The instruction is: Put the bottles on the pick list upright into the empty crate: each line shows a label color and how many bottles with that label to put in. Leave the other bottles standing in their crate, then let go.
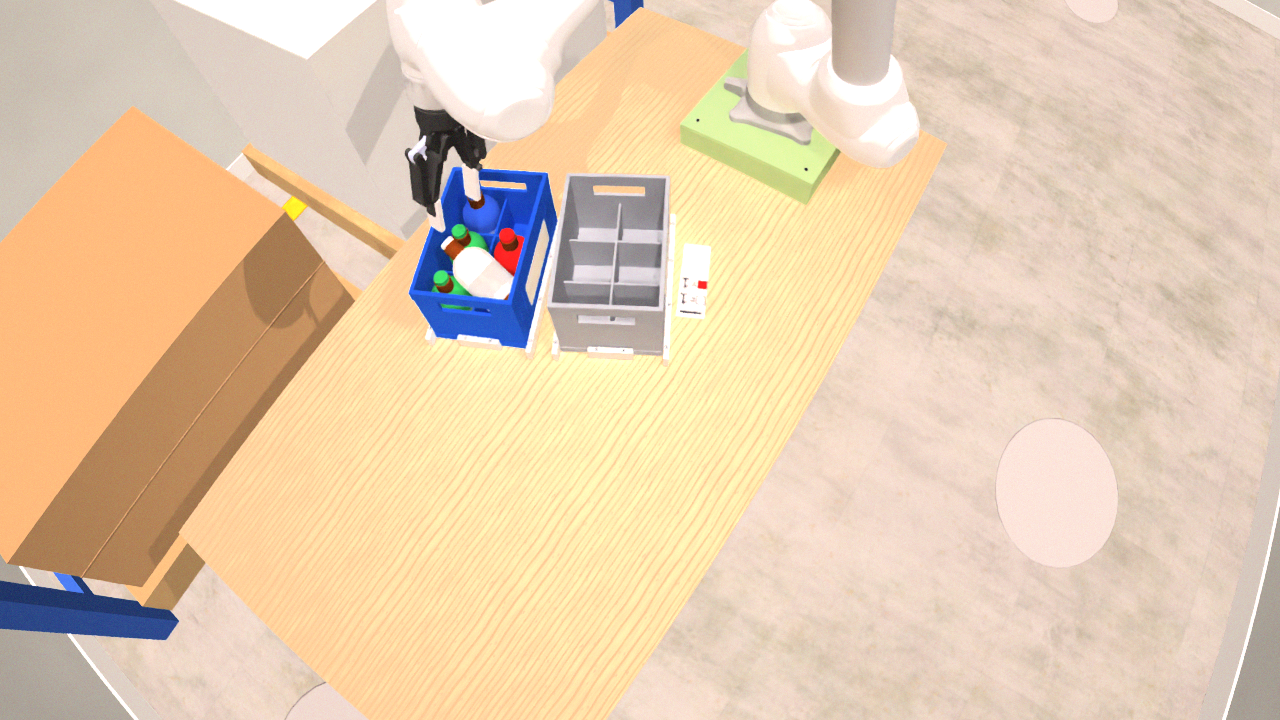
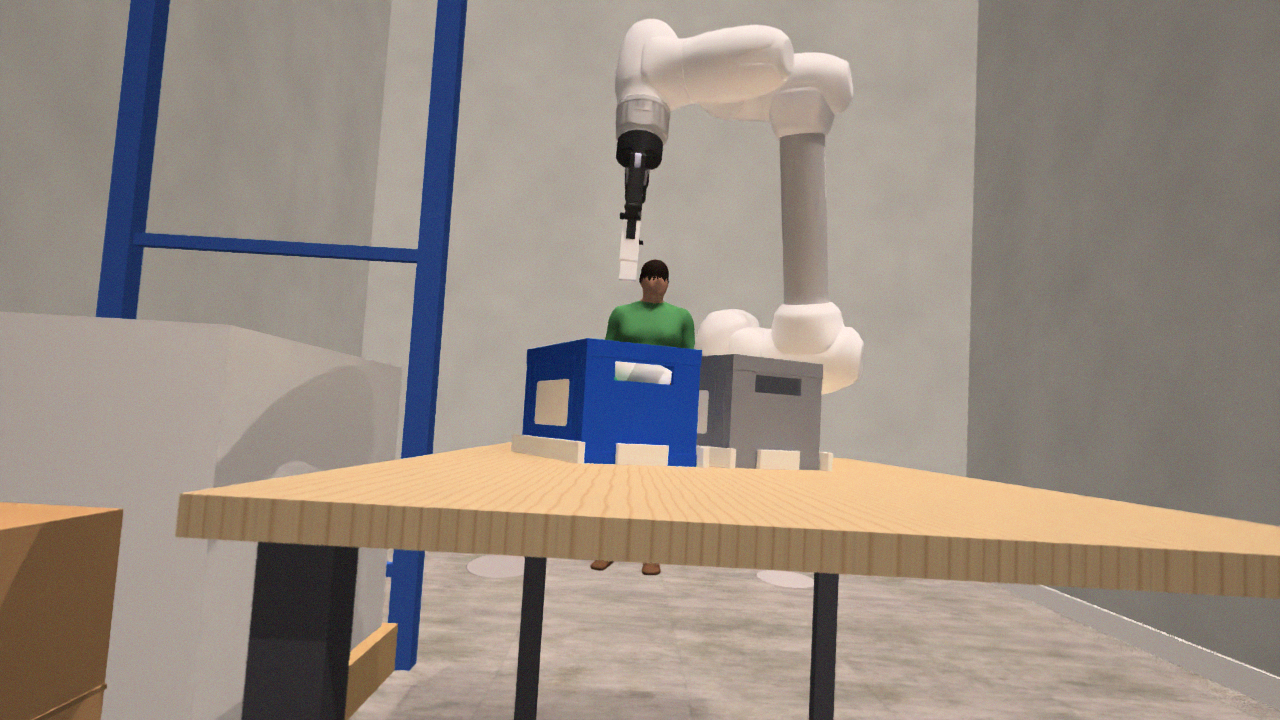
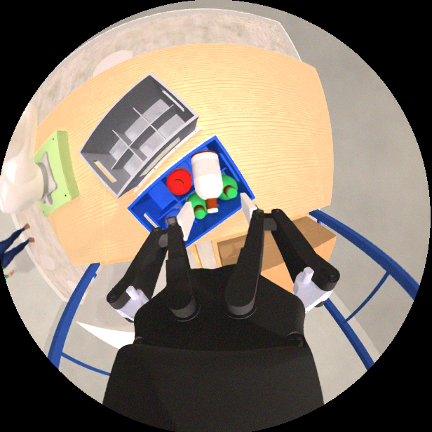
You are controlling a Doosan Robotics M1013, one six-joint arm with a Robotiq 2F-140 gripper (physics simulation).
My gripper shows in image 1, in image 2 (627, 270) and in image 3. A white-label bottle shows in image 1, in image 2 and in image 3 (205, 166). One and the same spot on my gripper: (image 1: 425, 176) is (image 3: 294, 238). One and the same spot on the white-label bottle: (image 2: 624, 371) is (image 1: 463, 286).
